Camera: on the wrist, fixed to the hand. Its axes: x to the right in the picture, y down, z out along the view.
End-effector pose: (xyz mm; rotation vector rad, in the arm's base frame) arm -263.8 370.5 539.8 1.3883 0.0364 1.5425
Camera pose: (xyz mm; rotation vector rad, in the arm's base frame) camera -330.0 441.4 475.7 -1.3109 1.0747 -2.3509
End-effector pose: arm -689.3 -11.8 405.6 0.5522 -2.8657 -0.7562
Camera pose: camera -645.8 -83.2 486.4 -1.5040 -2.2666 -0.2402
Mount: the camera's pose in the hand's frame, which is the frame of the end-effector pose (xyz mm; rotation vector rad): -10.9 -31.1 -111.5 0.1117 -0.0194 1.5677
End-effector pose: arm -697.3 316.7 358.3 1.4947 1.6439 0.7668
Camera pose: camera -808.3 309.0 391.9 2.7402 0.1654 1.3732
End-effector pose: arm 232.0 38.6 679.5 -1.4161 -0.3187 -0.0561
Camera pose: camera 235.1 -76.8 693.3 -1.2237 0.8096 1.2222
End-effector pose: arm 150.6 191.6 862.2 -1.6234 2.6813 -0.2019
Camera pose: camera 175.6 199.2 975.5 0.7079 2.8874 -0.2502
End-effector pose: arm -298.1 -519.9 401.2 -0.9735 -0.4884 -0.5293
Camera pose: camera -309.1 -628.6 361.4 -0.9650 0.3048 0.9082
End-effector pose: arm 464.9 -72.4 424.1 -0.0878 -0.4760 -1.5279
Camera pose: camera 462.1 -102.7 311.9 -0.3012 -0.3298 0.0363
